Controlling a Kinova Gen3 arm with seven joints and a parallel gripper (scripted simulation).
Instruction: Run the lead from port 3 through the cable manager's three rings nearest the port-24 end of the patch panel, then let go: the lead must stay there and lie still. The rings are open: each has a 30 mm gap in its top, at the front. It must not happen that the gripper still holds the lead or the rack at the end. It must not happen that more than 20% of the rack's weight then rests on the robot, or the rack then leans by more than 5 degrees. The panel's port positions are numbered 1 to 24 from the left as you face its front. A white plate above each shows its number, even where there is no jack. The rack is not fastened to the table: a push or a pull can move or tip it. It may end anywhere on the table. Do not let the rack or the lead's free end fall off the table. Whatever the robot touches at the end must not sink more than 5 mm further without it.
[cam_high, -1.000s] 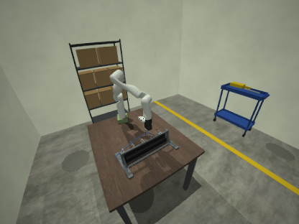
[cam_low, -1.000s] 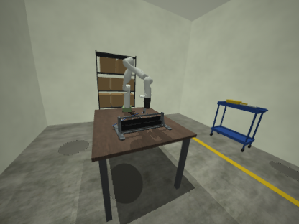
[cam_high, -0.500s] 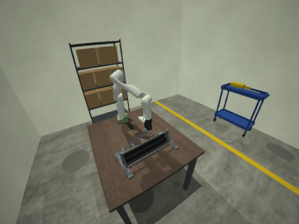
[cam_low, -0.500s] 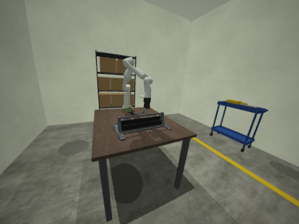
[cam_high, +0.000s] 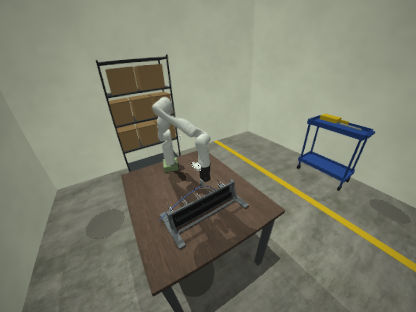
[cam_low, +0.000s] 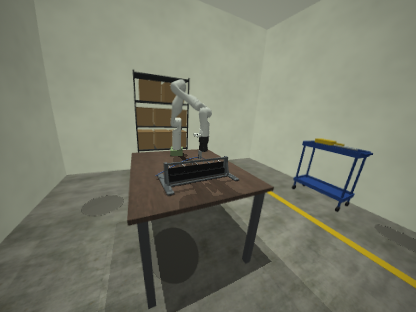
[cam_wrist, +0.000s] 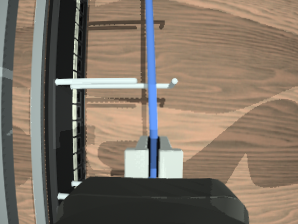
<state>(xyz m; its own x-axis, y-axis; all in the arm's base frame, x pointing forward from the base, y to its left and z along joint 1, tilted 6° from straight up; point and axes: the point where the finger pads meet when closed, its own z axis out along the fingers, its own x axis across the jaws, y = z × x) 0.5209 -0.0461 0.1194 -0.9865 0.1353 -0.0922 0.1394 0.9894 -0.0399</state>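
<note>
Right now my hand is 90 mm short of the patch-panel rack, 70 mm to the left of it and 60 mm above it.
</note>
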